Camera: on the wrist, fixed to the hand. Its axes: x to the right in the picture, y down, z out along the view.
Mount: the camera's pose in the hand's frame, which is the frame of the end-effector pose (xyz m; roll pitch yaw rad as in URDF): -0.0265 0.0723 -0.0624 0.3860 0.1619 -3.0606
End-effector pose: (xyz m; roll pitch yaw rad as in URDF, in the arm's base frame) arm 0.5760 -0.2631 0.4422 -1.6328 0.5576 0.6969
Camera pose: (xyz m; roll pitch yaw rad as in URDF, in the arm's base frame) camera 0.5739 -0.3519 0.3983 1.9017 -0.6393 -2.2491
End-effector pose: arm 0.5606 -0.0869 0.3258 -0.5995 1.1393 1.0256
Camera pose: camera 0.4904 -0.1554 0.3113 0.7049 -1.0288 -1.8070
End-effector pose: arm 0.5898 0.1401 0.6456 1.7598 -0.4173 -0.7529
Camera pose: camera 0.5803 0.2144 0.7105 -1.4631 0.4586 2.1942
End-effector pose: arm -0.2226 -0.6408 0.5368 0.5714 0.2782 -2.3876
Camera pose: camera -0.1366 -0.6898 0.5312 -0.1882 -0.0984 0.7339
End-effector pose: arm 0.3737 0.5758 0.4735 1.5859 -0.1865 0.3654
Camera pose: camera 0.3148 0.6189 0.5406 -1.2441 0.2614 -2.9451
